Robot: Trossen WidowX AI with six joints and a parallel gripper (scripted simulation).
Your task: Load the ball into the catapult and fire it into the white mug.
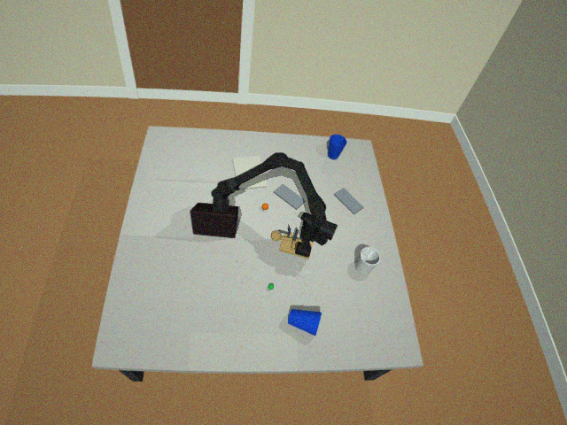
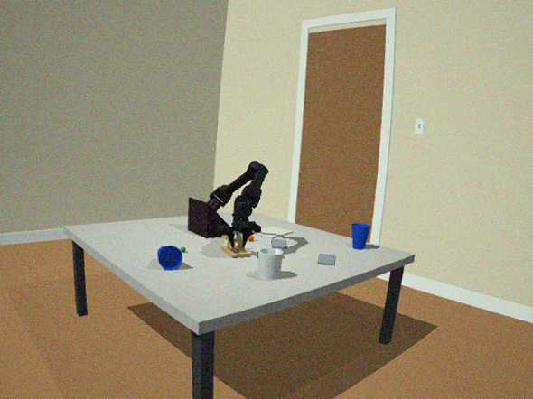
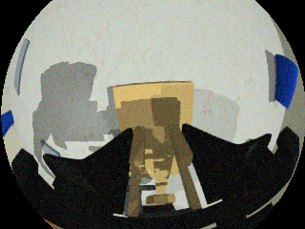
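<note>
The orange ball lies 230 mm to the left of my gripper tip, 150 mm behind it and 20 mm below it. From my gripper tip the other things lie so: green ball (180 mm to the right, 160 mm behind, 20 mm below); white mug (280 mm ahead, 100 mm to the right, 10 mm below); wooden catapult (60 mm behind, 40 mm to the left, 20 mm above).
</note>
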